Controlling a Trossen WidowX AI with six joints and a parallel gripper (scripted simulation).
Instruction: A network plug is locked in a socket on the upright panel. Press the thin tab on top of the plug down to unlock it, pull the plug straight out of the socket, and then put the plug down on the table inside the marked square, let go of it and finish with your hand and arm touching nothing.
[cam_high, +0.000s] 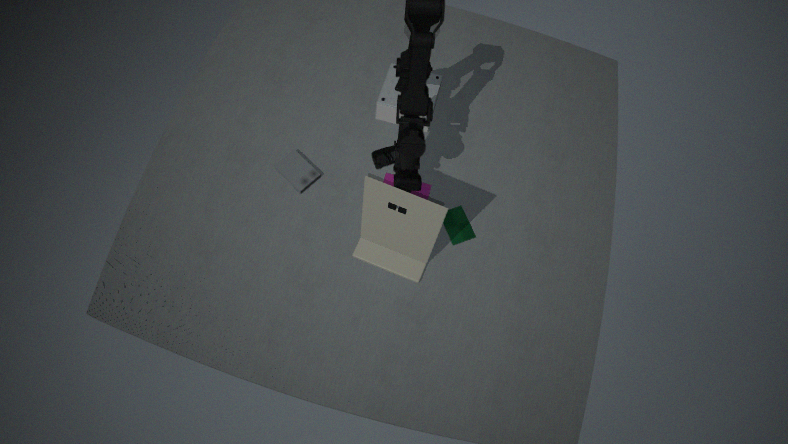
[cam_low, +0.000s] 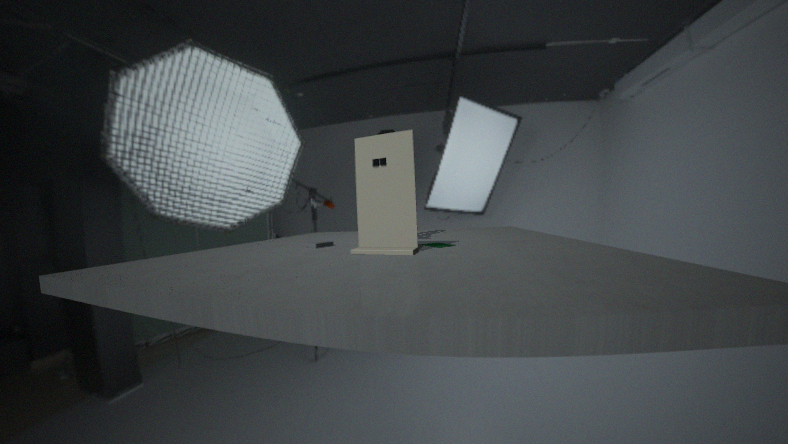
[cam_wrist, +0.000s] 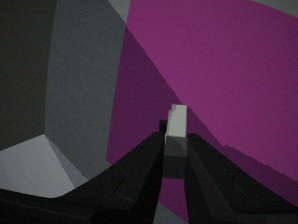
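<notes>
My gripper tip is now right at the network plug. Also, from my gripper tip: marked square (150 mm to the left, 20 mm below, 10 mm ahead); upright panel (140 mm ahead, 130 mm above, 20 mm to the left); magenta square (20 mm below, 10 mm behind).
</notes>
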